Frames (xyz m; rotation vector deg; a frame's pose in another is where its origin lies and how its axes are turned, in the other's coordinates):
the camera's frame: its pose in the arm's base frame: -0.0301 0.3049 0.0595 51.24 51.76 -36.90
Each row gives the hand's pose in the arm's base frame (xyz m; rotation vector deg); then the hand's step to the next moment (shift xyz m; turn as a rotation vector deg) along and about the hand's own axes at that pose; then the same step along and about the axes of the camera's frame.
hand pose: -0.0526 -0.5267 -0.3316 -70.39 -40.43 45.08
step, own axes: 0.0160 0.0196 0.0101 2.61 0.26 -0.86
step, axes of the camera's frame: 0.0109 0.0027 -0.0248 1.09 2.41 -0.80
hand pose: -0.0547 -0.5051 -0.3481 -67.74 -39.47 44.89
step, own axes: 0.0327 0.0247 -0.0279 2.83 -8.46 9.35
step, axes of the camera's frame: 0.0409 0.0264 -0.0095 -12.07 3.19 -3.33
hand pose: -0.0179 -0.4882 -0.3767 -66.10 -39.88 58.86
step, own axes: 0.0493 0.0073 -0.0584 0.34 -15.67 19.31
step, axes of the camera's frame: 0.0537 0.0548 -0.0017 -24.48 1.51 -4.11
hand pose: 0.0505 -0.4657 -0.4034 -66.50 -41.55 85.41
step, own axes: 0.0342 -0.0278 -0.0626 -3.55 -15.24 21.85
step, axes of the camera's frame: 0.0357 0.0677 -0.0023 -26.77 -1.68 -1.60
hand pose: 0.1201 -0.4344 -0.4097 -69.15 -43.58 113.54
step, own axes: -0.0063 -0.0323 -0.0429 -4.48 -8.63 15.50
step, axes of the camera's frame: 0.0122 0.0524 0.0054 -18.05 -2.76 1.16
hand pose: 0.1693 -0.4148 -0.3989 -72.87 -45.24 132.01
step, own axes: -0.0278 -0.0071 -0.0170 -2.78 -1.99 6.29
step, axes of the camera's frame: 0.0017 0.0258 0.0210 -6.64 -1.78 1.99
